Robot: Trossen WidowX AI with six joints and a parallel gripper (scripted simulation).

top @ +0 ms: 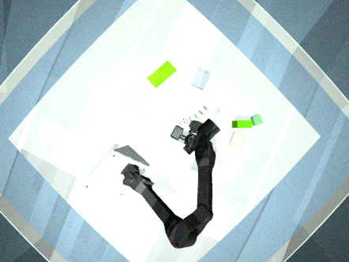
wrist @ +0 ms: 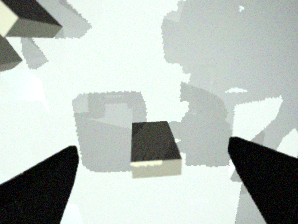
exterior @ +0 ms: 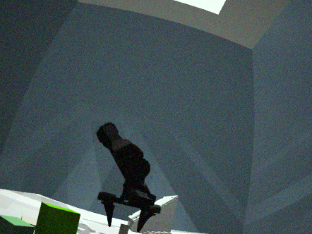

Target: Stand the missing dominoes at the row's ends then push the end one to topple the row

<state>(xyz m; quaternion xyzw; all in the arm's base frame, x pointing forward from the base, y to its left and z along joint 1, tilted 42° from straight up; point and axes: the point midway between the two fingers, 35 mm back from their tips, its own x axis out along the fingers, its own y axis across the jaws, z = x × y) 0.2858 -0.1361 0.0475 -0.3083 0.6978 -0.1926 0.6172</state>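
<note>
My gripper tip is 33 cm to the right of the flat bright green block, 18 cm short of it and 3 cm above it. Round my gripper tip: grey block: 29 cm ahead, 15 cm to the left, 2 cm below; pale green cube: 31 cm ahead, 22 cm to the right, 2 cm below.
</note>
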